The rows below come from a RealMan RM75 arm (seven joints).
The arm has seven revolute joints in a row. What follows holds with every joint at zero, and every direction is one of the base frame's. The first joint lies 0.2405 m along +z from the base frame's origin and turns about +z. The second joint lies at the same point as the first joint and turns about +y. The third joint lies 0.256 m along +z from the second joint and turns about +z. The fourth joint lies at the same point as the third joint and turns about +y. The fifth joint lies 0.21 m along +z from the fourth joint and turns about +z. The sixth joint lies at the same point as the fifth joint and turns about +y. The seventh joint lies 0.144 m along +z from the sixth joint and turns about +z. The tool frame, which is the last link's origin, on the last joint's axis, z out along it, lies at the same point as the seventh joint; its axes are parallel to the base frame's.
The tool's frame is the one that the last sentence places.
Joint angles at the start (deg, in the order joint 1, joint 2, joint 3, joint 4, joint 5, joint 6, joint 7):
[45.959, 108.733, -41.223, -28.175, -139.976, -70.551, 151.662]
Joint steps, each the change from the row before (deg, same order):
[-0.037, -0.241, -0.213, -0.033, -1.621, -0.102, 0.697]
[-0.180, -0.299, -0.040, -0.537, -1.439, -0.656, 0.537]
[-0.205, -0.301, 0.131, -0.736, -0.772, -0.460, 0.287]
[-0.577, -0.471, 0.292, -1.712, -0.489, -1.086, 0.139]
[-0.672, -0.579, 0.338, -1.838, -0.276, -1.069, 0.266]
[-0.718, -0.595, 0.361, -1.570, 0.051, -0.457, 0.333]
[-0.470, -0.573, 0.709, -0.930, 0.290, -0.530, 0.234]
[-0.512, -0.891, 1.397, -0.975, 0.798, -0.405, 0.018]
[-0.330, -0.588, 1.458, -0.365, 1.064, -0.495, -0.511]
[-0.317, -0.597, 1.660, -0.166, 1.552, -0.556, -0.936]
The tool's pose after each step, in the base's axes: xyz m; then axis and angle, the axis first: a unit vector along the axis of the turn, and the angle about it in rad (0 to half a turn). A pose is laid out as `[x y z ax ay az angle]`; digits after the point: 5 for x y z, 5 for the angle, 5 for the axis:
[0.28546 0.41238 0.03824 -0.71752 0.69412 0.05795 2.76445]
[0.28893 0.41079 0.04214 -0.71703 0.69553 0.04597 2.75573]
[0.29097 0.41080 0.04721 -0.71717 0.69566 0.04150 2.74449]
[0.29304 0.41085 0.05686 -0.71865 0.69419 0.04056 2.72919]
[0.29530 0.41095 0.06799 -0.71889 0.69386 0.04191 2.71103]
[0.29818 0.41149 0.07895 -0.71726 0.69521 0.04707 2.68766]
[0.29989 0.41179 0.08786 -0.71411 0.69785 0.05521 2.67519]
[0.30152 0.41336 0.10104 -0.70987 0.70056 0.07281 2.65636]
[0.30181 0.41397 0.10944 -0.70735 0.70103 0.09068 2.65283]
[0.30130 0.41463 0.11769 -0.70601 0.69917 0.11279 2.65392]

